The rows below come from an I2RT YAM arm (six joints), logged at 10 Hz.
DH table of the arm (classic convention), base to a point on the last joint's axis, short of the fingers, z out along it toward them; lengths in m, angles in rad. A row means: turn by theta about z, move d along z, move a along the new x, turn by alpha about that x. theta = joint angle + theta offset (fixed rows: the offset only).
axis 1: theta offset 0, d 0.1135, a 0.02, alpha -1.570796
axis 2: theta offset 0, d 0, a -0.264, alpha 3.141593
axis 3: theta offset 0.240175, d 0, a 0.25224, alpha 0
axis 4: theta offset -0.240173, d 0, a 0.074, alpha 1.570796
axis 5: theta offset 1.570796, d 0, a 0, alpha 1.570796
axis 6: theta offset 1.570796, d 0.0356, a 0, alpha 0
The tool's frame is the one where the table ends.
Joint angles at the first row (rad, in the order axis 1, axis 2, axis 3, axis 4, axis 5, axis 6):
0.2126 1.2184 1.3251 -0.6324 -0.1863 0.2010
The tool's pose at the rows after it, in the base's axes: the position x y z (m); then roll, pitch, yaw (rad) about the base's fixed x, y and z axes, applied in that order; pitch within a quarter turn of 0, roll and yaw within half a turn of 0:
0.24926, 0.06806, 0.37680, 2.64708, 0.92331, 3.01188
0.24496, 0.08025, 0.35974, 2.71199, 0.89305, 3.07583
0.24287, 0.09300, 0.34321, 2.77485, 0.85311, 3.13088
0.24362, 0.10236, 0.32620, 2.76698, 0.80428, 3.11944
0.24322, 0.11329, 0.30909, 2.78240, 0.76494, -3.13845
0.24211, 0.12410, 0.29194, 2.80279, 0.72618, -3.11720
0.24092, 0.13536, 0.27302, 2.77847, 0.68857, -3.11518
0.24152, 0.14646, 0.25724, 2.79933, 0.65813, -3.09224
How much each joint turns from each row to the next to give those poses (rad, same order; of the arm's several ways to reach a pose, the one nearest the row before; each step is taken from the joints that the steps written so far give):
0.0280 -0.0118 -0.0546 -0.0026 -0.0032 0.0231
0.0570 -0.0073 -0.0584 0.0089 0.0514 0.0028
0.0566 0.0100 -0.0425 0.0021 0.0540 0.0109
0.0344 0.0174 -0.0437 0.0212 0.0163 0.0435
0.0404 0.0207 -0.0418 0.0234 0.0154 0.0217
0.0407 0.0242 -0.0389 0.0226 0.0222 0.0251
0.0370 0.0262 -0.0493 0.0514 -0.0104 0.0370
0.0355 0.0404 -0.0229 0.0294 0.0175 0.0187

